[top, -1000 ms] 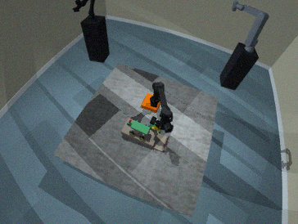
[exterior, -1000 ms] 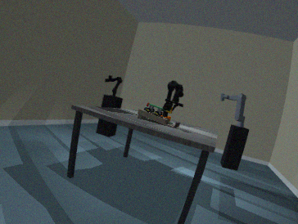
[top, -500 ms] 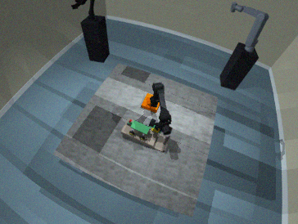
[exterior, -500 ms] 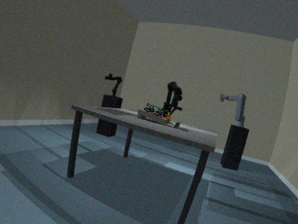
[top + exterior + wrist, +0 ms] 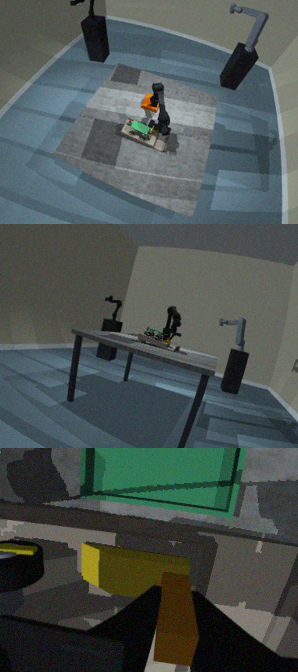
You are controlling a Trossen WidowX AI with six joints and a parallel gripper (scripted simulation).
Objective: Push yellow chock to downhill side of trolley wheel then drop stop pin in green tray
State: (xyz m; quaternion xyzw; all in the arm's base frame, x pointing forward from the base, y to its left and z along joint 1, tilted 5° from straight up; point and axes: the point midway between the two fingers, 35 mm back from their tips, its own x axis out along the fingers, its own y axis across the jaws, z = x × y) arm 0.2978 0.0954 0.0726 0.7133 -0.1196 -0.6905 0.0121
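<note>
The stop pin is 250 mm to the right of my gripper tip and 40 mm above it. Round my gripper tip: yellow chock: 20 mm to the right; beige ramp: 150 mm to the right, 40 mm below, 30 mm ahead; green tray: 90 mm below, 70 mm behind, 20 mm to the right.
</note>
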